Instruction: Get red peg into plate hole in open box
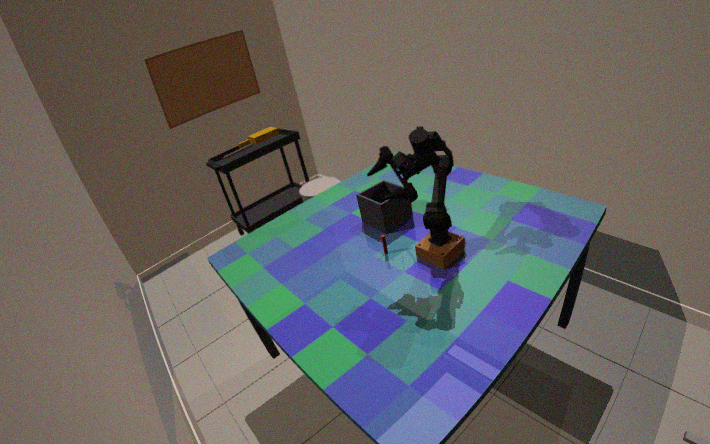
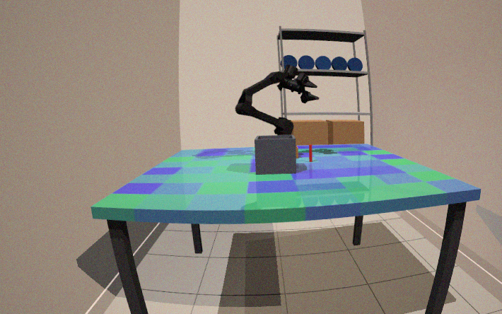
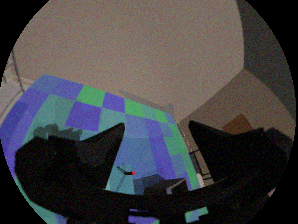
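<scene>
Right now the red peg is 290 mm below my gripper tip, 90 mm ahead of it and 50 mm to the right of it. Round my gripper tip: light grey plate: 290 mm below, 280 mm ahead, 200 mm to the right.
</scene>
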